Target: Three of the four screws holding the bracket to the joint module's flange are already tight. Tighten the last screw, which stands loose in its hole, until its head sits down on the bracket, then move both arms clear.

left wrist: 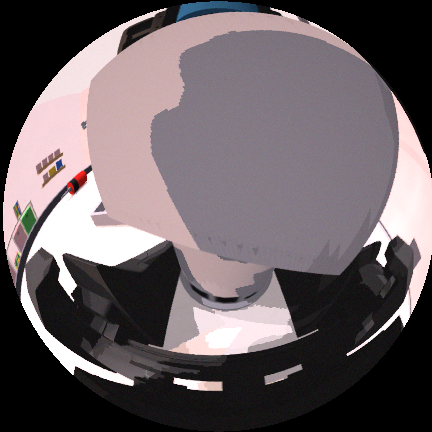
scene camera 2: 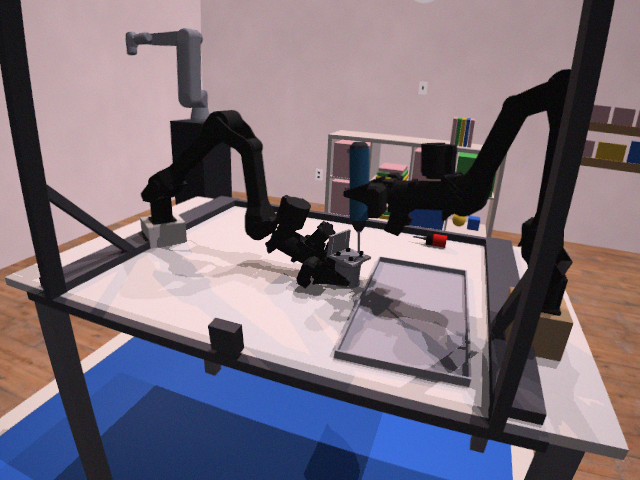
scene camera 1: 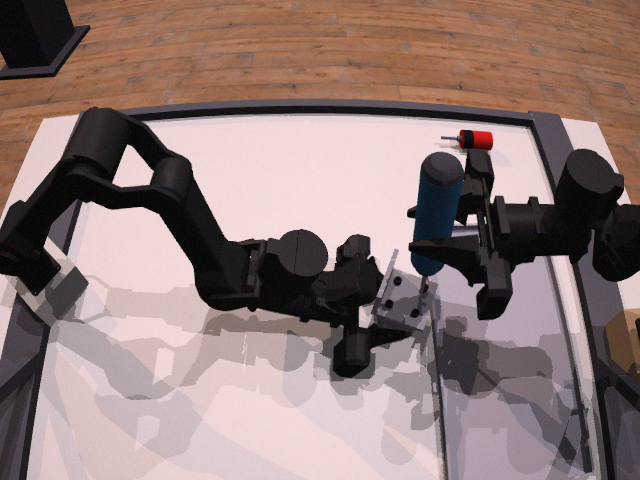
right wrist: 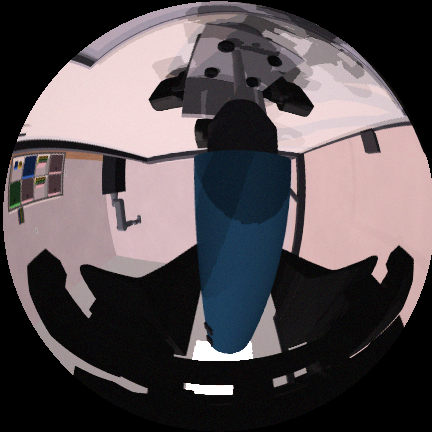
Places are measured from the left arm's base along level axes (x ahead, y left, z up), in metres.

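Where they show: left gripper, fingertip midpoint: [scene camera 2: 353, 278]; right gripper, fingertip midpoint: [scene camera 2: 347, 192] [scene camera 1: 407, 229] [right wrist: 233, 246]; left arm's base at its link origin: [scene camera 2: 162, 219] [scene camera 1: 38, 270].
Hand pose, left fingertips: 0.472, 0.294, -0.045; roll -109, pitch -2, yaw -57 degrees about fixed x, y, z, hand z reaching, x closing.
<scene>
Things, the pixels of their top centre, and the offset from my left fingertips, as dx, dy, dz.
- grey joint module at its top centre: [left wrist: 234, 177] [scene camera 2: 348, 256] -0.013, -0.008, +0.052
- screwdriver at its top centre: [scene camera 1: 455, 164] [right wrist: 231, 348] [scene camera 2: 363, 142] -0.009, +0.006, +0.303
- screw at its top centre: [right wrist: 226, 48] [scene camera 1: 424, 286] [scene camera 2: 361, 251] +0.001, +0.014, +0.065
- red-handled tool at its top centre: [scene camera 1: 468, 132] [left wrist: 70, 179] [scene camera 2: 430, 233] -0.079, +0.347, +0.022
- shallow dark-rimmed tray at its top centre: [scene camera 1: 510, 348] [scene camera 2: 414, 302] +0.153, +0.035, +0.004
The bracket [scene camera 1: 405, 299] [scene camera 2: 339, 242] [left wrist: 280, 150] [right wrist: 200, 100] sits on top of the grey joint module [scene camera 2: 351, 272] [left wrist: 220, 274]. My left gripper [scene camera 1: 393, 308] [scene camera 2: 338, 267] [left wrist: 225, 237] is shut on the module under the bracket. My right gripper [scene camera 1: 421, 230] [scene camera 2: 357, 194] [right wrist: 233, 246] is shut on the blue handle of a screwdriver [scene camera 1: 437, 206] [scene camera 2: 359, 165] [right wrist: 242, 200], which points down. Its shaft ends at or close above the screw [scene camera 1: 425, 288] [scene camera 2: 360, 253] [right wrist: 226, 46] at the bracket's right corner in the scene views; contact and the head's height cannot be told. Three other dark screw heads show on the bracket.
A red-handled tool [scene camera 1: 478, 140] [scene camera 2: 439, 240] [left wrist: 77, 182] lies at the back right of the table. A shallow dark-rimmed tray [scene camera 1: 440, 403] [scene camera 2: 403, 369] lies right of the module. The cell's frame posts [scene camera 2: 547, 206] stand around the table.
</scene>
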